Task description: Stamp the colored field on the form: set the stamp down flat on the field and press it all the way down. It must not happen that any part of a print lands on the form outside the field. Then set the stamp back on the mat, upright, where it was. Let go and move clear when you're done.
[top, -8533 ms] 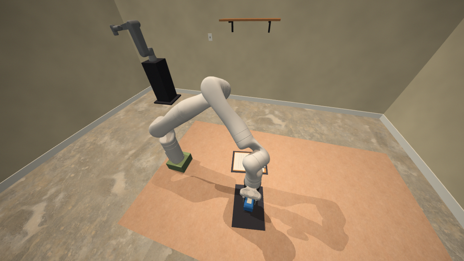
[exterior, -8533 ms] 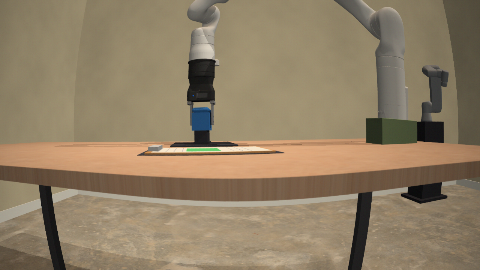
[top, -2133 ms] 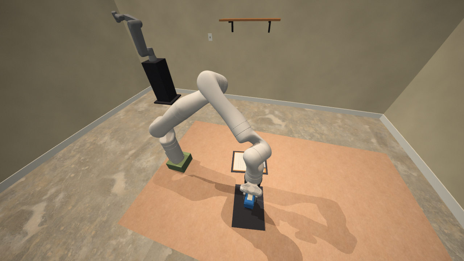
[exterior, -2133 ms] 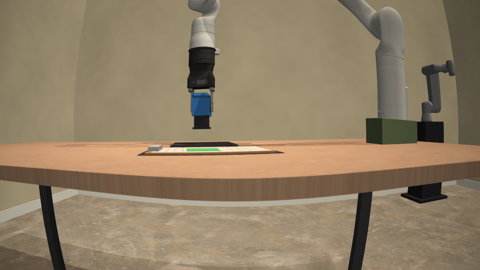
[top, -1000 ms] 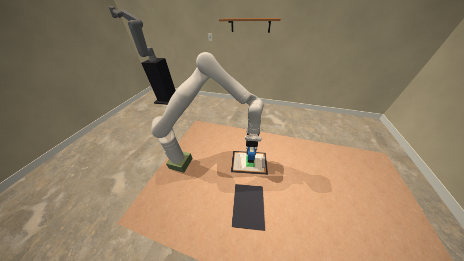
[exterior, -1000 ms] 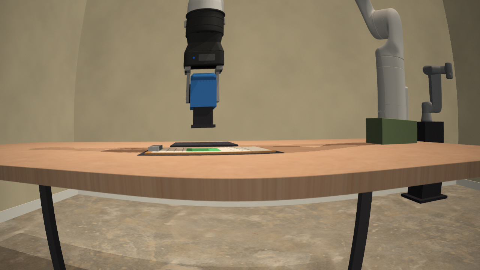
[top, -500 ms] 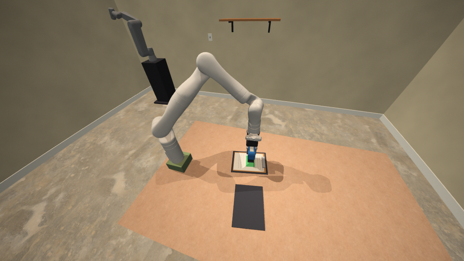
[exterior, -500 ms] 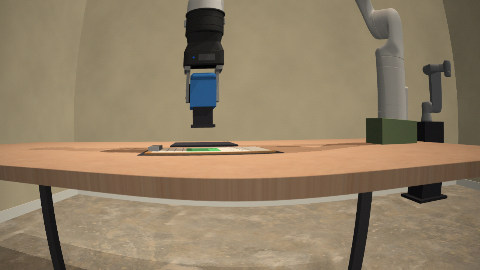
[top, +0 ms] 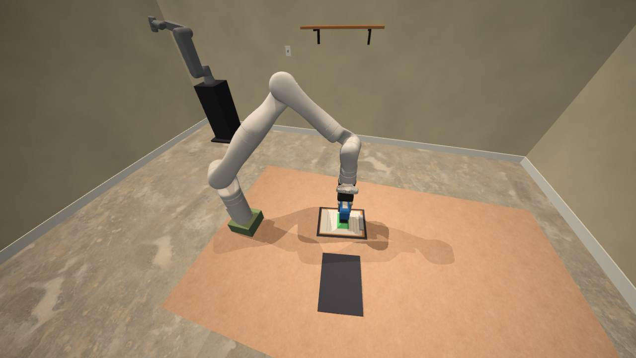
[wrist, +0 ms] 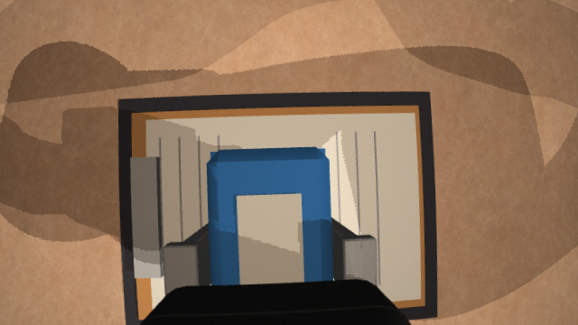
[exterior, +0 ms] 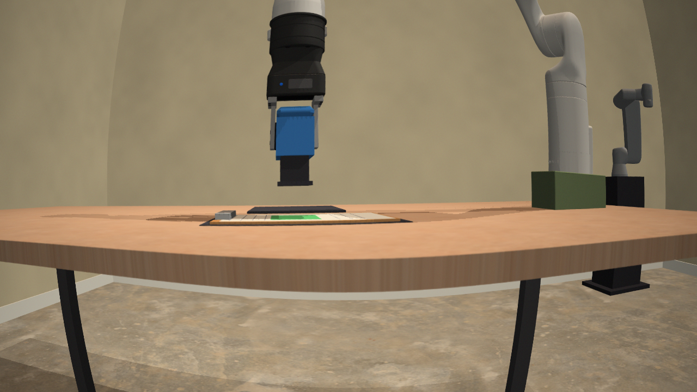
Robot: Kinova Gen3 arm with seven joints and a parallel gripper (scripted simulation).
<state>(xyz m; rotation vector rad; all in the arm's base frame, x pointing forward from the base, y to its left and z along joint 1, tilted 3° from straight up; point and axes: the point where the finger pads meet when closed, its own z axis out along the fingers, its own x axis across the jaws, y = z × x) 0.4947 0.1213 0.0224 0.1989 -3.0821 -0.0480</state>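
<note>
My hand is 110 mm above the form and 10 mm short of it. From my hand the other things lie so: dark mat: 300 mm to the right, 110 mm below, 30 mm ahead; blue stamp: 20 mm below; black base: 50 mm below.
</note>
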